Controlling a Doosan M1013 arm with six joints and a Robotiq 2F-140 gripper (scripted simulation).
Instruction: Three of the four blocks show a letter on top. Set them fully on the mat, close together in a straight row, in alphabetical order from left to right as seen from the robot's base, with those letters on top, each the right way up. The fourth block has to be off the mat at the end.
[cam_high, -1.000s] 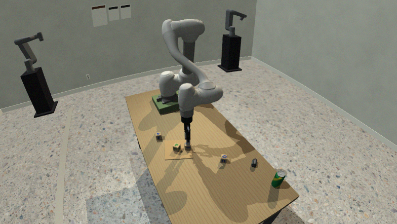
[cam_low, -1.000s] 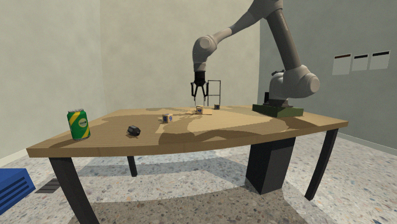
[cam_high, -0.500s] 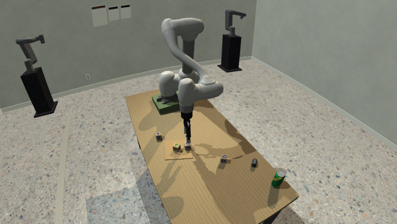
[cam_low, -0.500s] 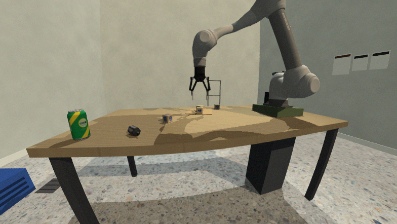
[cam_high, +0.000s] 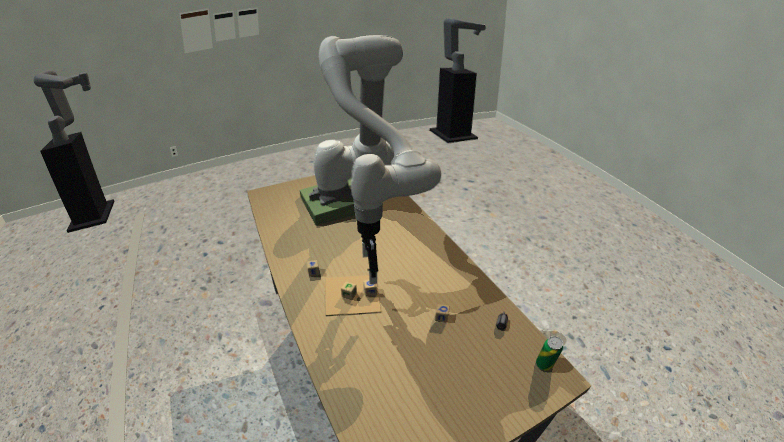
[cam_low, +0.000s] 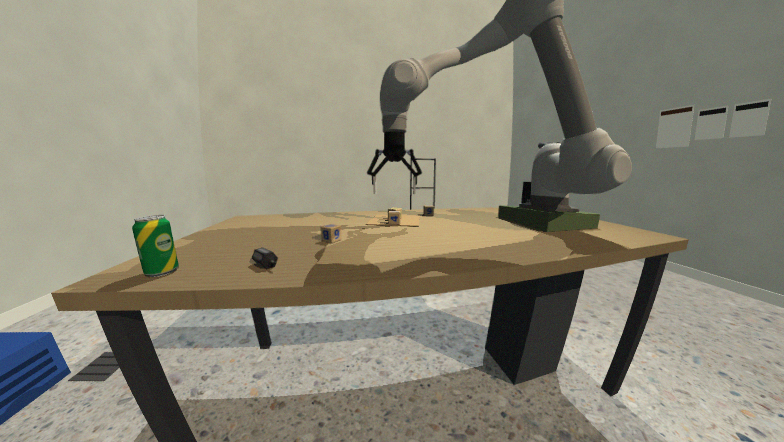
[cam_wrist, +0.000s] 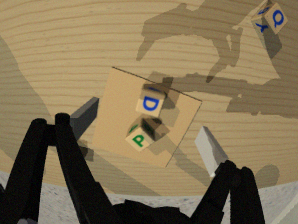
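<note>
My gripper is now 12 cm above the tan mat, 7 cm to the left of it and 1 cm past it. Round my hand: D block: 10 cm below; then blue-lettered block: 22 cm ahead, 18 cm to the left, 10 cm below; then black object: 37 cm to the left, 34 cm ahead, 11 cm below.
</note>
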